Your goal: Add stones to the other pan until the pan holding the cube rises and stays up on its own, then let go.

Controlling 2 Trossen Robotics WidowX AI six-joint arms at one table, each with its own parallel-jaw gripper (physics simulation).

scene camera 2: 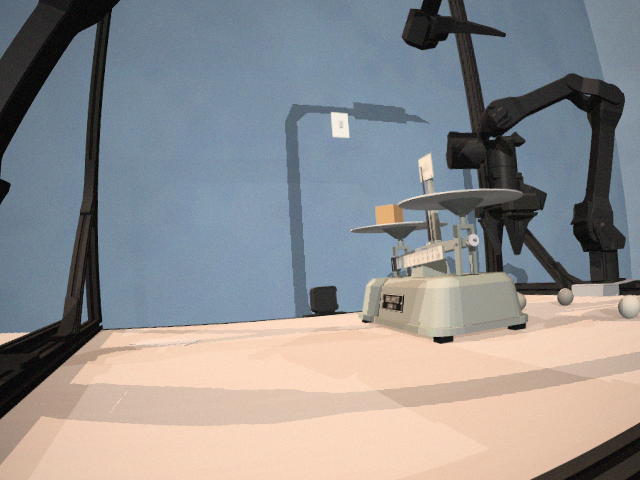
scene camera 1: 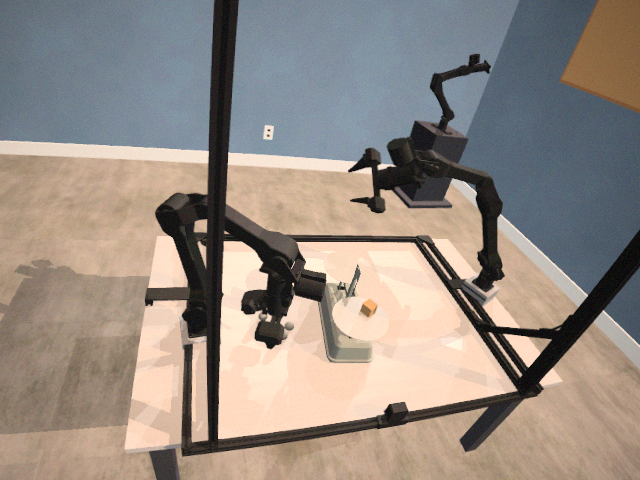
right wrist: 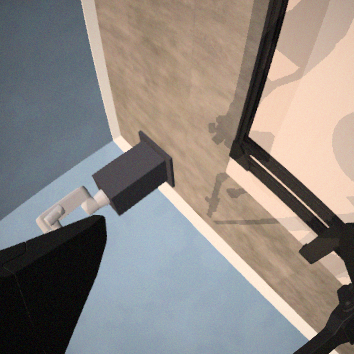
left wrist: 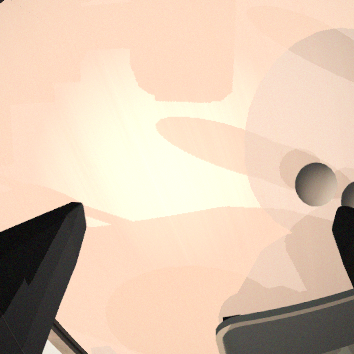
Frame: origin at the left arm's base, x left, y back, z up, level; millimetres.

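Seen in the pictures: left gripper, fingertip midpoint: (scene camera 2: 507, 254) (left wrist: 215, 218); right gripper, fingertip midpoint: (scene camera 1: 349, 186) (right wrist: 230, 233); left arm's base, origin of the base link: (scene camera 2: 605, 282) (scene camera 1: 199, 327); right arm's base, origin of the base link: (scene camera 1: 482, 284).
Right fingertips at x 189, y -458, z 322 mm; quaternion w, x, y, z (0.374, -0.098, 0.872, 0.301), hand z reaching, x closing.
Pixels of each thing's top centre, then the offset from my right fingertips to it. "spot": a spot on its surface instead. Level surfaces: height alone.
- orange cube, middle of its top: (scene camera 2: 389, 206) (scene camera 1: 370, 304) dx -324, dy +42, dz -170 mm
- white table, its level: dz -344 mm
- small black box, surface spot: (scene camera 2: 323, 299) spot: dx -541, dy +35, dz -312 mm
- balance's upright pointer plate, surface spot: (scene camera 2: 425, 166) (scene camera 1: 358, 271) spot: dx -245, dy +53, dz -126 mm
An orange cube (scene camera 1: 368, 307) (scene camera 2: 388, 214) sits on one pan (scene camera 1: 356, 328) (scene camera 2: 364, 228) of a grey-green balance (scene camera 1: 349, 353) (scene camera 2: 480, 304). In scene camera 2 that pan is lower than the other pan (scene camera 2: 465, 197), which looks bare from the side. Round grey stones (scene camera 1: 289, 326) (scene camera 2: 565, 296) (left wrist: 316, 184) lie on the table beside the balance. My left gripper (scene camera 2: 505, 248) (left wrist: 215, 218) is open and empty, pointing down above the table near the stones; two stones show near its right-hand fingertip in the left wrist view. My right gripper (scene camera 1: 350, 185) is open and empty, high up.
A dark frame (scene camera 1: 305, 436) runs around the white table (scene camera 1: 439, 372), with an upright post (scene camera 1: 219, 129) in front of the left arm. A small black box (scene camera 1: 396, 412) (scene camera 2: 323, 299) is on the frame's near rail in scene camera 1. The balance's upright pointer plate (scene camera 1: 354, 280) (scene camera 2: 425, 166) stands between the pans.
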